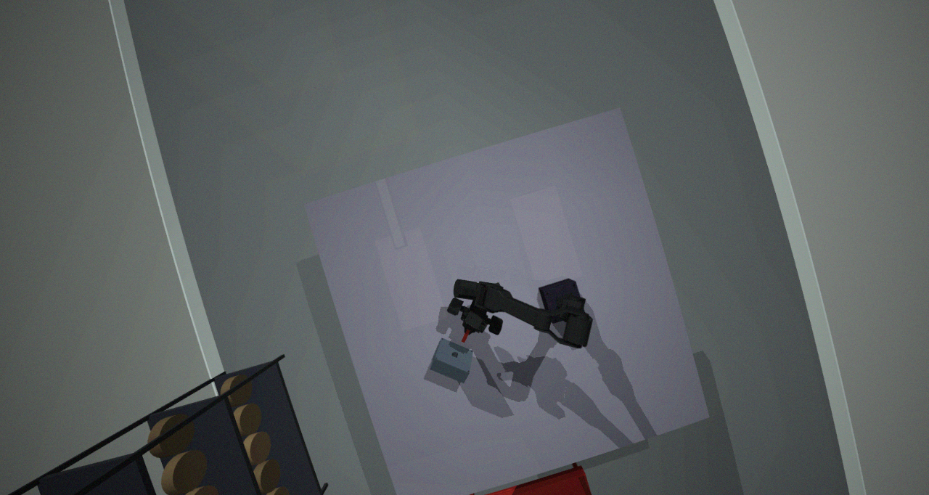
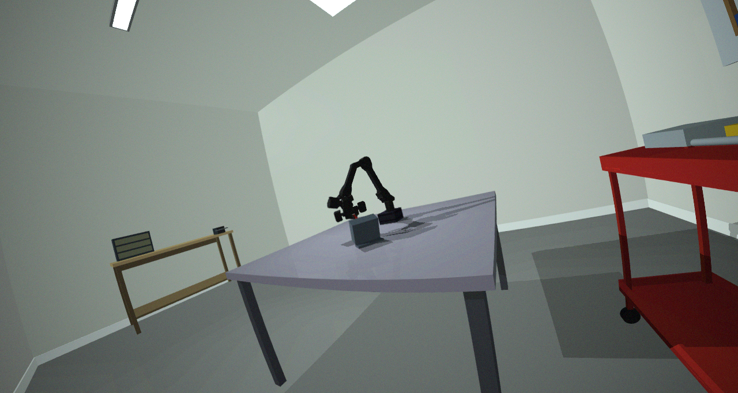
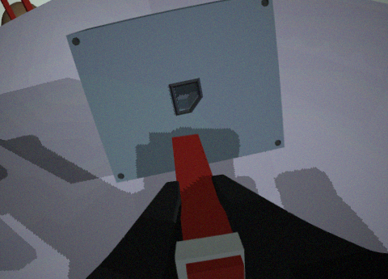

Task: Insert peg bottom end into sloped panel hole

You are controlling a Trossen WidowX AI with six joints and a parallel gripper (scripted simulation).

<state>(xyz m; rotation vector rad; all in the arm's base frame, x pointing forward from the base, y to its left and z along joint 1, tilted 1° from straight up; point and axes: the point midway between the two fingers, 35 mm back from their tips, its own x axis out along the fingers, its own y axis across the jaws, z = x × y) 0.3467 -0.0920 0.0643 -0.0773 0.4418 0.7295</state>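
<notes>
My gripper tip is now 10 cm short of the panel block, 8 cm to the right of it and 5 cm above it. Round my gripper tip: red square-sided peg 1 cm behind, 1 cm to the right, 1 cm above.
</notes>
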